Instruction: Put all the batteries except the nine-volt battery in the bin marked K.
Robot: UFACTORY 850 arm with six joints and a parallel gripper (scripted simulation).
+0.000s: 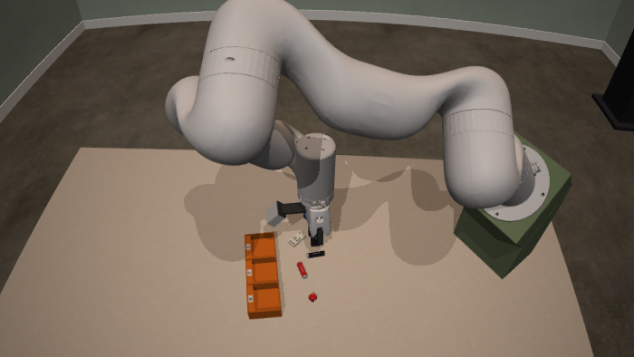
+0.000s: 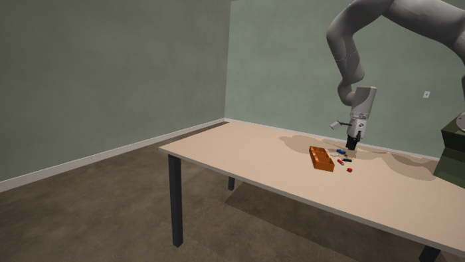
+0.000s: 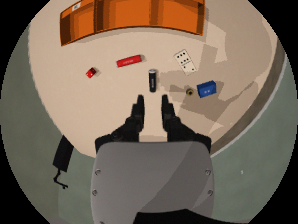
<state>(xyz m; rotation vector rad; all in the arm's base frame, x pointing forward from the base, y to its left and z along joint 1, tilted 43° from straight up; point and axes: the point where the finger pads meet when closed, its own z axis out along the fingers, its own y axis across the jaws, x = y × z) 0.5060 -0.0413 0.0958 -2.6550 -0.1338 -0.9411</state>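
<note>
Now: hand 90 mm above the black battery. Also, from my hand: brass nut (90 mm to the right, 90 mm below, 10 mm behind); red cylindrical battery (90 mm below, 50 mm to the left, 30 mm ahead); white domino-like tile (90 mm below, 60 mm ahead, 50 mm to the right).
</note>
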